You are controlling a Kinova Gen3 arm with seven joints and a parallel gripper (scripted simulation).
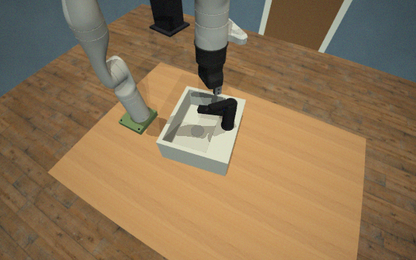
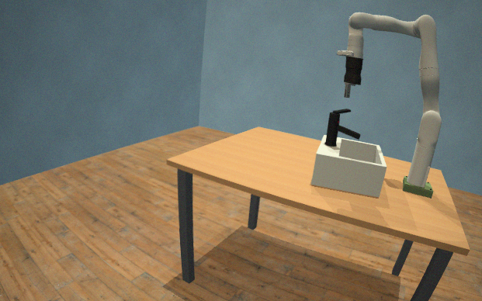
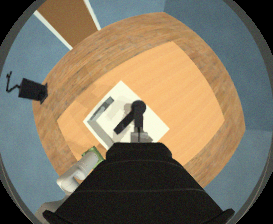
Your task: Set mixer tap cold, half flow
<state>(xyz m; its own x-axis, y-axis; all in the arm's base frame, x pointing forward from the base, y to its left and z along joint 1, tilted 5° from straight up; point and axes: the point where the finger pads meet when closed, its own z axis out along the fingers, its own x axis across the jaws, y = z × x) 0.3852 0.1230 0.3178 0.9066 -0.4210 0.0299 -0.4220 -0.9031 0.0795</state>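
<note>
The lever is 8 cm below my hand, 2 cm to the left of it and 1 cm ahead of it. The rest, counted from my hand: black mixer tap 13 cm below, 3 cm to the left, 1 cm ahead; white basin 32 cm below, 9 cm behind, 1 cm to the left.
</note>
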